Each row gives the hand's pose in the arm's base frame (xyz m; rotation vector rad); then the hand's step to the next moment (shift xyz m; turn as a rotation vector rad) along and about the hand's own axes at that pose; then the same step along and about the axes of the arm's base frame.
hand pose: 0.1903 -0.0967 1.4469 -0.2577 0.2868 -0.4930
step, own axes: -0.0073 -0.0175 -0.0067 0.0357 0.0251 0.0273
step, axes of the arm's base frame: -0.0158 -0.0124 0.0007 0.0498 0.0083 0.0102
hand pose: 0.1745 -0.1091 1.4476 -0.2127 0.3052 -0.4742
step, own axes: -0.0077 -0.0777 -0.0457 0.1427 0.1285 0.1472
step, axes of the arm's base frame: -0.0541 -0.0698 -0.0198 0.2234 0.0626 0.0686
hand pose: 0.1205 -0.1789 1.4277 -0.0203 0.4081 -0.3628
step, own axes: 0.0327 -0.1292 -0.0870 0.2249 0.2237 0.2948
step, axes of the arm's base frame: -0.0502 -0.1277 -0.0807 0.3839 0.1152 0.1639
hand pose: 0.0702 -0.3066 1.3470 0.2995 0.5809 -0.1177
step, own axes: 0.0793 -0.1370 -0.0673 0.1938 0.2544 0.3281
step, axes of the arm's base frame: 0.0043 -0.1113 -0.1311 0.3814 0.1348 0.2151
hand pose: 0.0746 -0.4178 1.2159 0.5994 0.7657 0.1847
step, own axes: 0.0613 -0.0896 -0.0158 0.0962 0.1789 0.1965
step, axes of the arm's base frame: 0.0278 -0.0439 -0.0966 0.2157 0.0952 0.1558
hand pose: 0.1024 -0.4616 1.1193 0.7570 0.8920 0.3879
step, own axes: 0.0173 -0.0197 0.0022 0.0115 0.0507 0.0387
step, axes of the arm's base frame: 0.0119 -0.0041 -0.0231 0.0381 0.0249 0.0461
